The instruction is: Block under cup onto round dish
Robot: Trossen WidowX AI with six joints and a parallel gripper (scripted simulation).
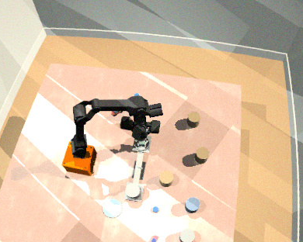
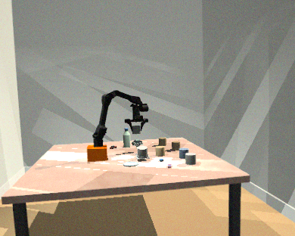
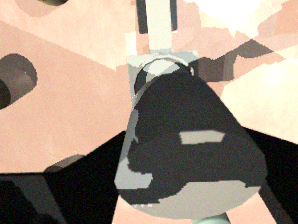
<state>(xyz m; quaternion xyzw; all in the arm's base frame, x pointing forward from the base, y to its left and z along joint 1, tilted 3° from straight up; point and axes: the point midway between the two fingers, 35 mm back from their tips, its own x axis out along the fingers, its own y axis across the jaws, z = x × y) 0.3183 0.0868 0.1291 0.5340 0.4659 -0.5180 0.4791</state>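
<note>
My gripper tip is 1 cm past the balance, 14 cm to the left of it and 13 cm above it. The rest, counted from my gripper tip: round light-blue dish: 14 cm behind, 35 cm to the right, 17 cm below; then small blue piece: 9 cm ahead, 35 cm to the right, 16 cm below; then grey cup: 2 cm to the left, 1 cm above.
</note>
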